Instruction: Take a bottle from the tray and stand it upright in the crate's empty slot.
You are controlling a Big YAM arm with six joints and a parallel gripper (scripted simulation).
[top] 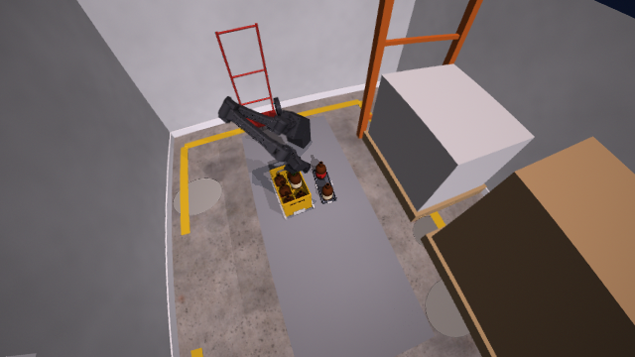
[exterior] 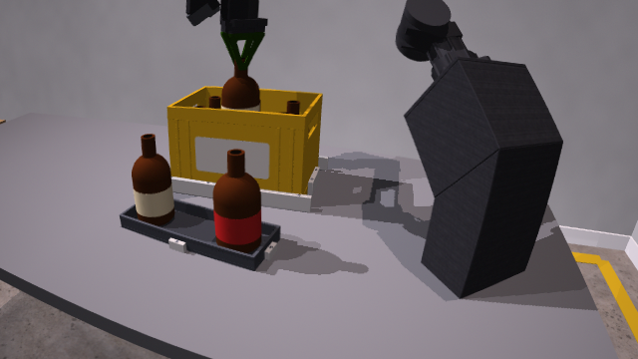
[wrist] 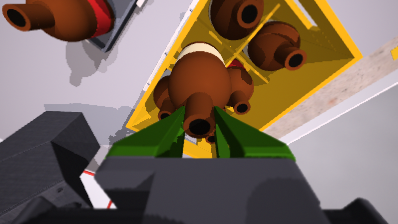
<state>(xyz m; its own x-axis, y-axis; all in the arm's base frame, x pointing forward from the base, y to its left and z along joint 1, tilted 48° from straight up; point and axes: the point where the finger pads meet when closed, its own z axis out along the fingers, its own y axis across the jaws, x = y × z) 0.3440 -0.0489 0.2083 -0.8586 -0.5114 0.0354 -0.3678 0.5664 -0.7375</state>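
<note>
Right now the yellow crate is 1 cm behind my hand, 4 cm to the right of it and 17 cm below it. Also, from my hand: dark tray (6 cm ahead, 18 cm to the left, 24 cm below).
</note>
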